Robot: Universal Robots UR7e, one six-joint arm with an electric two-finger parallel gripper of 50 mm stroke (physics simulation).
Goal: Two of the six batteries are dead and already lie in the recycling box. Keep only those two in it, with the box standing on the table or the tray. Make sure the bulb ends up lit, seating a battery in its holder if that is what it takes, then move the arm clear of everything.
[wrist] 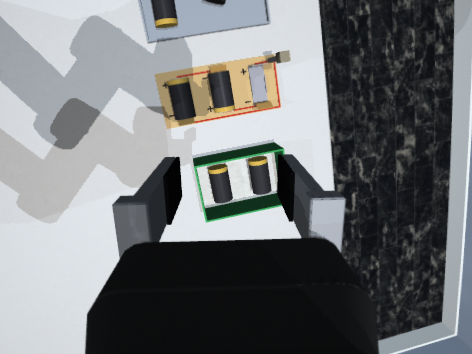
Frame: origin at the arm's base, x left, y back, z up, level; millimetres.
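Seen in the pictures: gripper, fingertip midpoint: (229, 176).
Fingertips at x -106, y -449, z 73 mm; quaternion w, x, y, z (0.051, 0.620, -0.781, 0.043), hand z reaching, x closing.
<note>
Offsets run from my fingertips to a thing's top centre. "*": to the spot under its first point.
My gripper (229, 176) is open and empty, its fingers appearing either side of the green recycling box @(dx -132, dy -41, dz -343 mm) (245, 212). In the box lie a left battery @(dx -129, dy -5, dz -365 mm) (220, 185) and a right battery @(dx -135, dy -77, dz -365 mm) (260, 177), gold ends toward the top of the view. Above is the tan holder board @(* dx +19, dy -10, dz -393 mm) (200, 99). Its left battery @(dx +28, dy +19, dz -357 mm) (181, 101) has the gold end by the upper plus; its middle battery @(dx +23, dy -46, dz -357 mm) (221, 90) has the gold end by the lower plus. The right slot @(* dx +17, dy -111, dz -391 mm) (258, 85) shows grey and without a battery. A small tan block @(* dx +52, dy -137, dz -311 mm) (282, 56) sits on a dark stalk there; whether it is the bulb, or lit, I cannot tell.
A blue-grey tray @(* dx +120, dy -107, dz -400 mm) (240, 22) is cut off by the top edge of the view. A battery @(* dx +152, dy +8, dz -365 mm) (164, 14) lies in it, and part of another dark object @(* dx +157, dy -73, dz -385 mm) (215, 1) shows. A dark marbled strip (390, 150) runs down the right. Arm shadows fall at the left.
</note>
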